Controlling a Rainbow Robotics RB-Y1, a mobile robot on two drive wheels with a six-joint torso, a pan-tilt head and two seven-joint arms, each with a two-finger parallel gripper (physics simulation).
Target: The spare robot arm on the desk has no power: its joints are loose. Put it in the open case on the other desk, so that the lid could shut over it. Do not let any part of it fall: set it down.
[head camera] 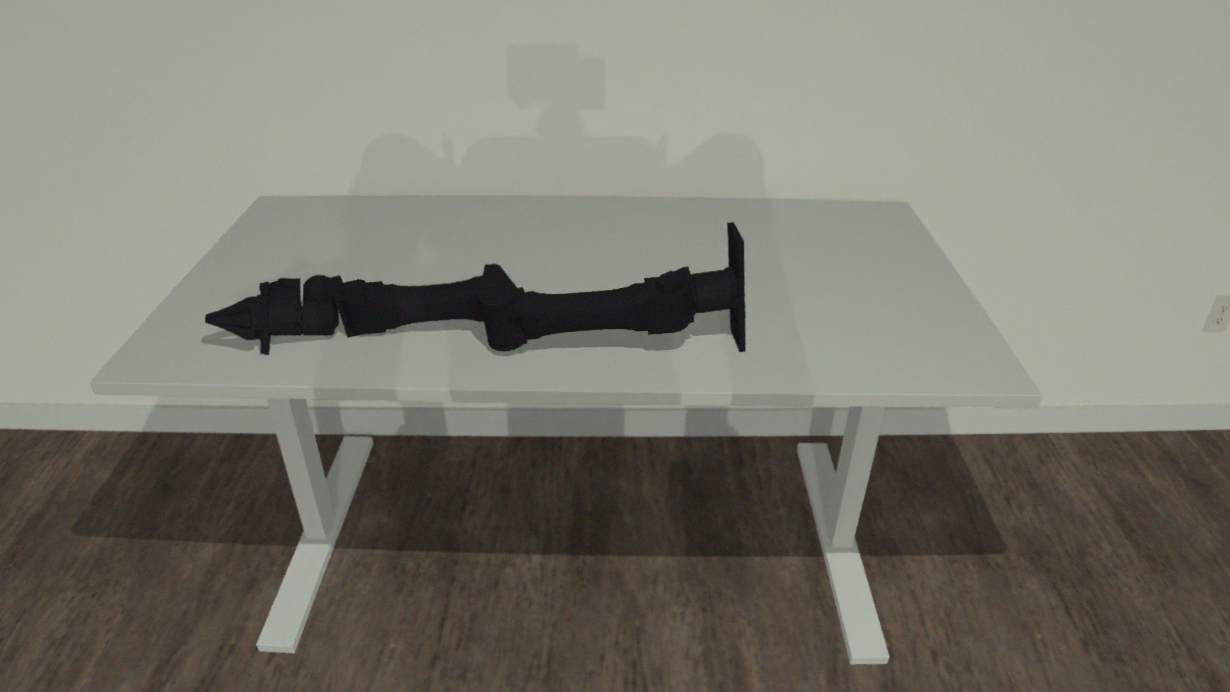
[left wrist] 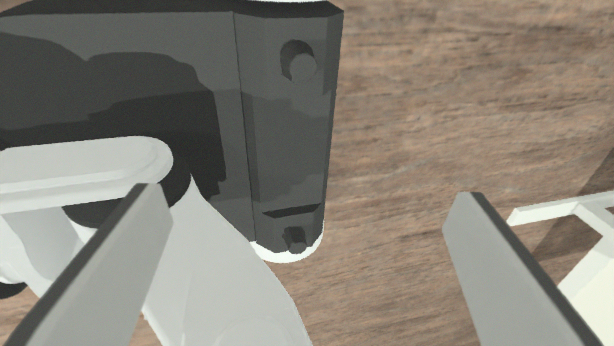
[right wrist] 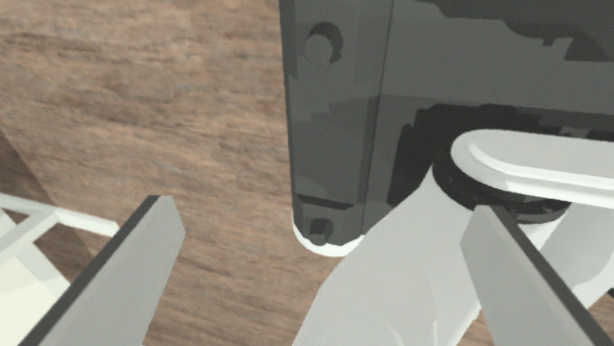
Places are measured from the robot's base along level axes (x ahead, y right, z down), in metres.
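Pixels of known places: left gripper, between the fingertips: (left wrist: 309,206); right gripper, between the fingertips: (right wrist: 319,219).
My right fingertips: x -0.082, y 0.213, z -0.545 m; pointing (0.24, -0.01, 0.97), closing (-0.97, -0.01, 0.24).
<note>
Behind a point stands the place of what it marks.
The black spare robot arm (head camera: 584,314) lies stretched out across the white desk (head camera: 885,344) {x 1.037, y 0.462, z -0.721 m} in the head view. Its pointed gripper end is at the left, its middle joint is near the desk's centre, and its flat base plate (head camera: 737,288) {x 1.015, y 0.197, z -0.837 m} stands upright on edge at the right. My left gripper (left wrist: 309,206) {x -0.076, y -0.235, z -0.547 m} is open and empty, over the floor beside my own base. My right gripper (right wrist: 319,219) {x -0.082, y 0.213, z -0.545 m} is open and empty, likewise beside my base. Neither gripper shows in the head view, and both are apart from the spare arm. The open case and the other desk do not show.
The desk's front edge faces me, and its two legs (head camera: 305,469) {x 1.252, y -0.677, z -0.246 m} (head camera: 851,481) {x 1.235, y 0.532, z -0.235 m} have long feet on the wood floor (head camera: 584,619) {x 1.051, y -0.054, z 0.000 m}. A wall (head camera: 1032,129) {x 1.702, y 0.980, z -0.891 m} stands behind the desk. Parts of the white desk frame show at the edges of the left wrist view (left wrist: 545,215) and right wrist view (right wrist: 85,222).
</note>
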